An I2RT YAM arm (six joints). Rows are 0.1 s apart.
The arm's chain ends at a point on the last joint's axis. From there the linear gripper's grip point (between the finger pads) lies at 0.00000 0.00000 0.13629 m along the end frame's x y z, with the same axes.
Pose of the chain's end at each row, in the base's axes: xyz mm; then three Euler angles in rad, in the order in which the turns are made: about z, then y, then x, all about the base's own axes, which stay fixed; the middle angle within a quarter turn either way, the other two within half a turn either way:
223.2 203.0 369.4 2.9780 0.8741 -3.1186
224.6 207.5 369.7 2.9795 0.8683 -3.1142
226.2 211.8 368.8 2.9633 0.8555 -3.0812
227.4 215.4 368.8 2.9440 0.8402 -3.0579
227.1 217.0 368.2 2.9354 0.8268 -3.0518
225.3 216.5 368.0 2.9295 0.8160 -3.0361
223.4 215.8 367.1 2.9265 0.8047 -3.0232
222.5 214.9 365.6 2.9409 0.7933 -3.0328
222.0 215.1 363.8 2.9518 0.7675 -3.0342
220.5 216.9 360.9 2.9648 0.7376 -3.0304
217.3 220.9 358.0 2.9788 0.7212 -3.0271
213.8 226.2 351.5 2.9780 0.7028 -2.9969
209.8 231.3 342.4 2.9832 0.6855 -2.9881
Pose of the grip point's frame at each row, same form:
327.7 205.0 282.0 2.9780 0.8741 -3.1186
328.6 209.9 281.7 2.9795 0.8683 -3.1142
329.1 217.2 279.6 2.9633 0.8555 -3.0812
328.9 223.0 278.2 2.9440 0.8402 -3.0579
327.4 225.3 276.3 2.9354 0.8268 -3.0518
324.6 226.3 275.1 2.9295 0.8160 -3.0361
321.6 227.0 273.3 2.9265 0.8047 -3.0232
319.6 225.3 270.6 2.9409 0.7933 -3.0328
316.6 225.6 266.3 2.9518 0.7675 -3.0342
312.2 228.1 260.7 2.9648 0.7376 -3.0304
307.3 232.6 256.3 2.9788 0.7212 -3.0271
301.9 241.2 248.6 2.9780 0.7028 -2.9969
296.1 247.4 238.1 2.9832 0.6855 -2.9881

